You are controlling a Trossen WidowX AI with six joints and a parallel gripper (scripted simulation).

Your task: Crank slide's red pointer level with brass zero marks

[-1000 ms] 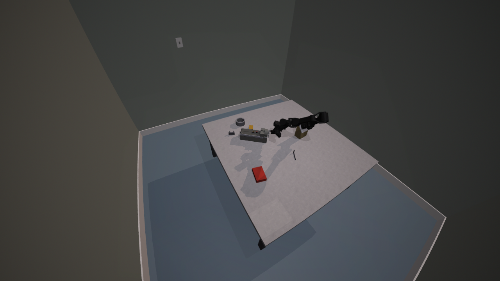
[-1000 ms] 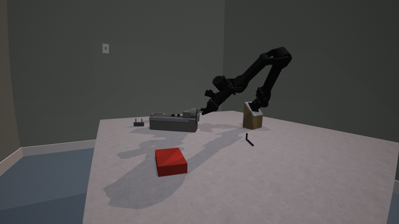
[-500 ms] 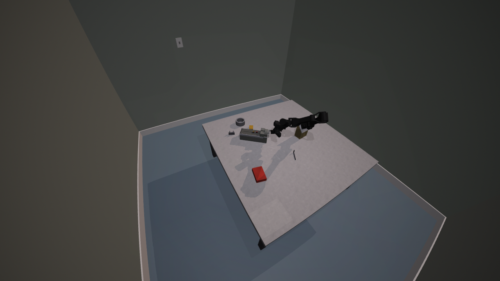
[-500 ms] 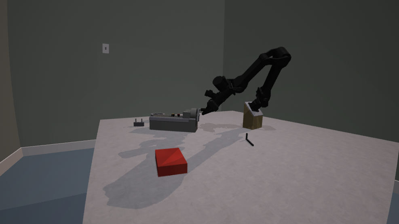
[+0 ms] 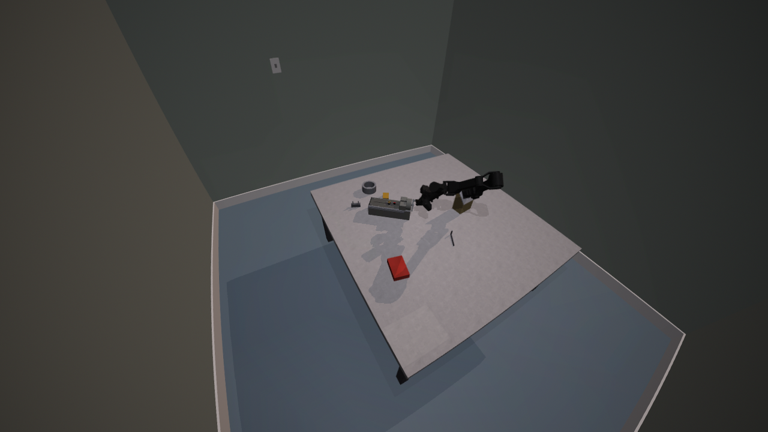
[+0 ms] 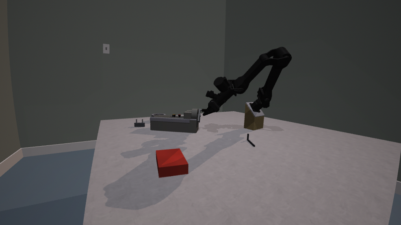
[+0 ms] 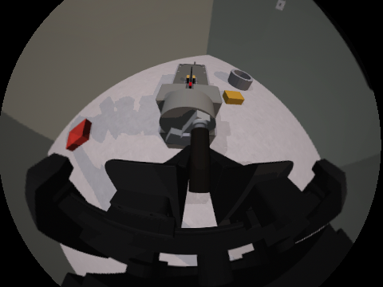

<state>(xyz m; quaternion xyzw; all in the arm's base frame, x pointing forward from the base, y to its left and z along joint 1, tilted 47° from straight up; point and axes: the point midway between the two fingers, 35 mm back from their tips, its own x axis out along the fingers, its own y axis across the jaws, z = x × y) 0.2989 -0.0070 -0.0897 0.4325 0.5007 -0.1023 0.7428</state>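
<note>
The red pointer is 110 mm ahead of my gripper tip, 70 mm to the right of it and 10 mm below it. Round my gripper tip: black crank handle: 30 mm above, 10 mm to the left, 10 mm behind; then yellow block: 230 mm to the right, 90 mm ahead, 80 mm below; then black bent key: 260 mm to the left, 90 mm behind, 80 mm below.
</note>
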